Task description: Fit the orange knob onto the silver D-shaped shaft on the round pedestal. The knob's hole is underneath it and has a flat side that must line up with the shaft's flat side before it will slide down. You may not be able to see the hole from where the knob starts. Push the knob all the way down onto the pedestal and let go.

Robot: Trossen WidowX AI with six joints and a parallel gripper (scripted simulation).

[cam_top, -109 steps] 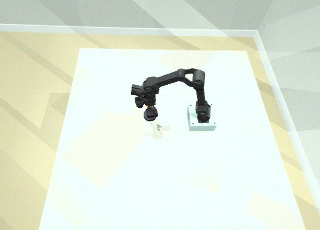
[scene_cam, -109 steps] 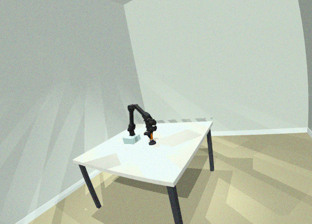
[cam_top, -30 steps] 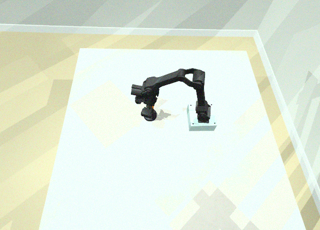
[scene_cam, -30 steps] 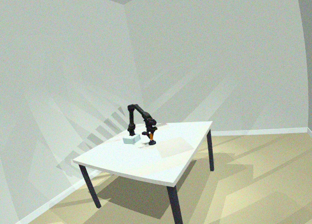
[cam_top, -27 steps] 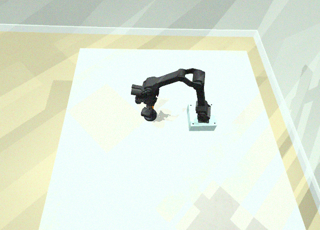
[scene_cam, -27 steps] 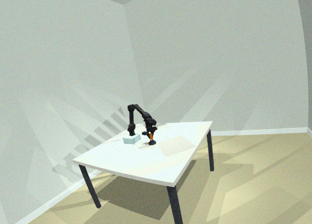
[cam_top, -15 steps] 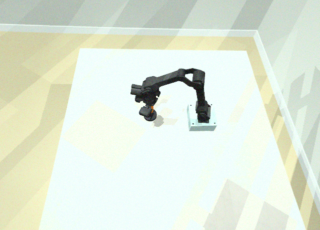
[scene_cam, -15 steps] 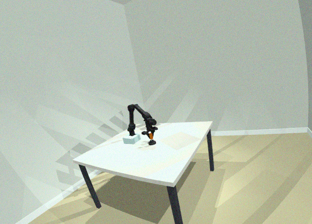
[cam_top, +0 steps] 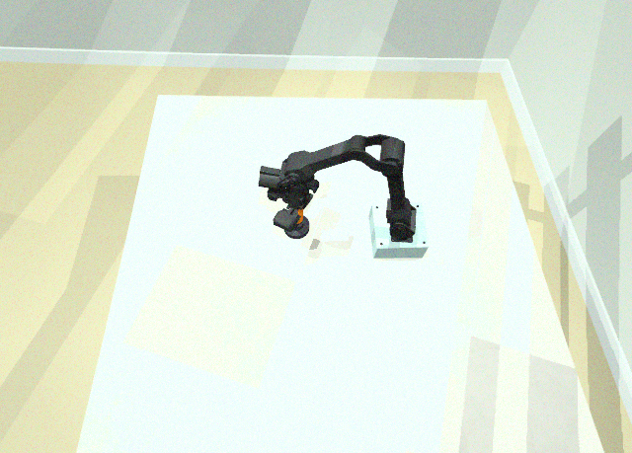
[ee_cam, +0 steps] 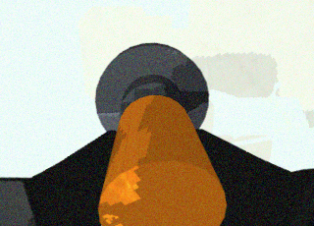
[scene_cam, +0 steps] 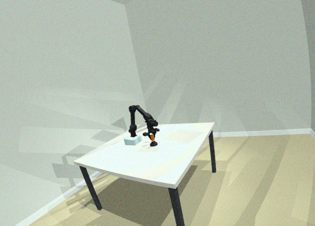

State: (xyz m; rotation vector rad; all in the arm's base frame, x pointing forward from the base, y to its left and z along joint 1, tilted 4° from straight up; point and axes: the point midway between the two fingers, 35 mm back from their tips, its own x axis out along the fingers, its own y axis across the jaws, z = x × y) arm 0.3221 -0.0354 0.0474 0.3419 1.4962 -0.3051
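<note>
My gripper tip is now 4 cm above the round pedestal. The rest, counted from my gripper tip: orange knob (3 cm above).
</note>
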